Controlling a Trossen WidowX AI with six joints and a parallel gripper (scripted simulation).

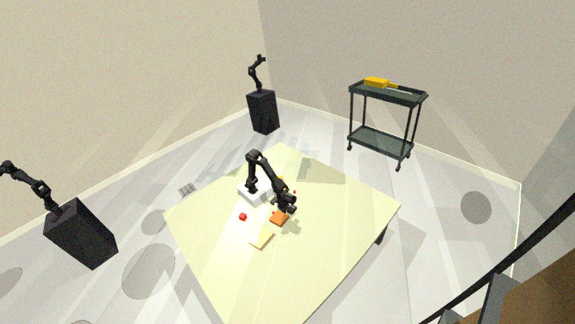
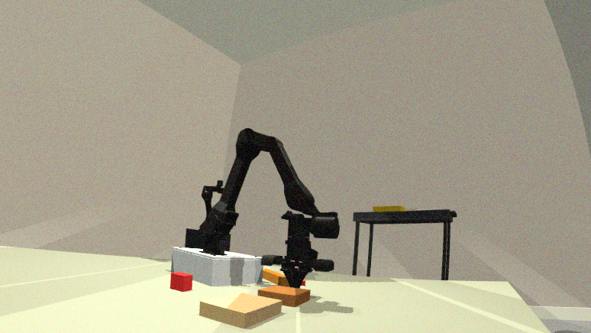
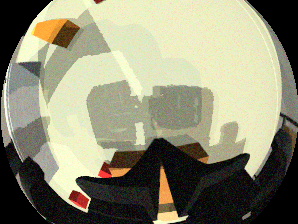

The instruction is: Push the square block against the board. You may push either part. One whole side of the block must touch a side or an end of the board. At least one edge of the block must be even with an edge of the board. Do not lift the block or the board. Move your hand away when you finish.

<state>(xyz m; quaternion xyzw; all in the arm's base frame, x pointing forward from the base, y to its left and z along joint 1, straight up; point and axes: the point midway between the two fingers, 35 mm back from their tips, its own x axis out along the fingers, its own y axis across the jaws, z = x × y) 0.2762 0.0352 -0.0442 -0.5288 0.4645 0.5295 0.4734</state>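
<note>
Now: the square orange block 60 mm to the right of my gripper tip, 10 mm ahead of it and 10 mm above it. From my gripper tip the other things lie so: orange piece (200 mm behind, 180 mm to the left, 10 mm above); then tan block (250 mm to the right, 30 mm ahead, 10 mm above).
</note>
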